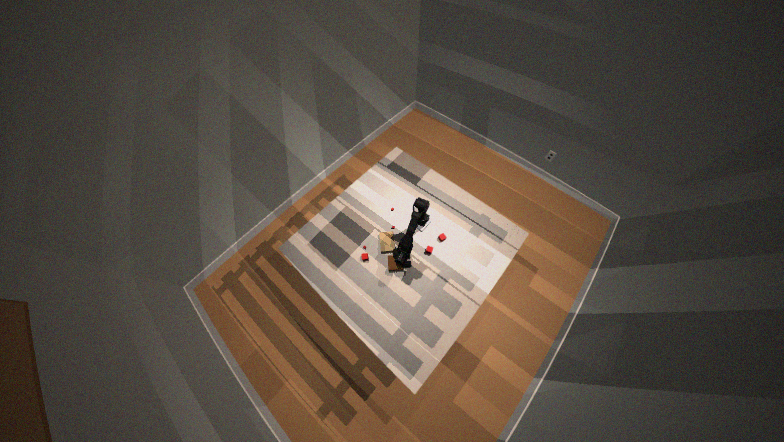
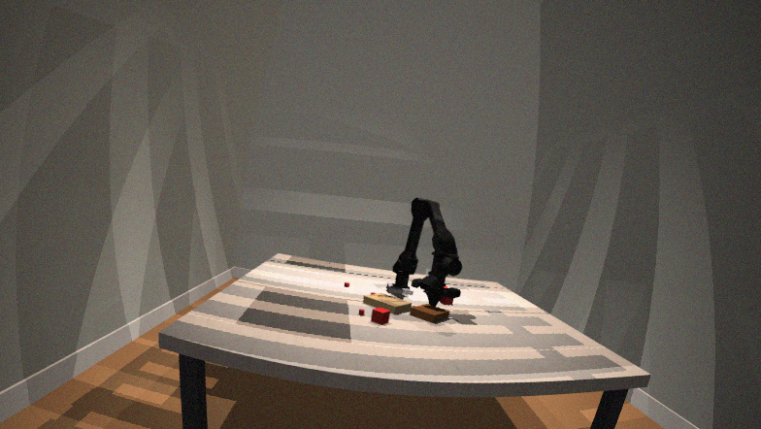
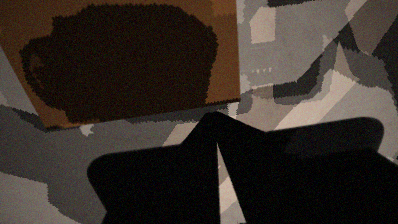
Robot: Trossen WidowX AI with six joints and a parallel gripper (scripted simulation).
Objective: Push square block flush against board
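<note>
The square block is 70 mm ahead of my gripper tip, 40 mm to the right of it and 10 mm above it. The rest, counted from my gripper tip: light tan board (160 mm to the right, 30 mm behind, 10 mm above).
</note>
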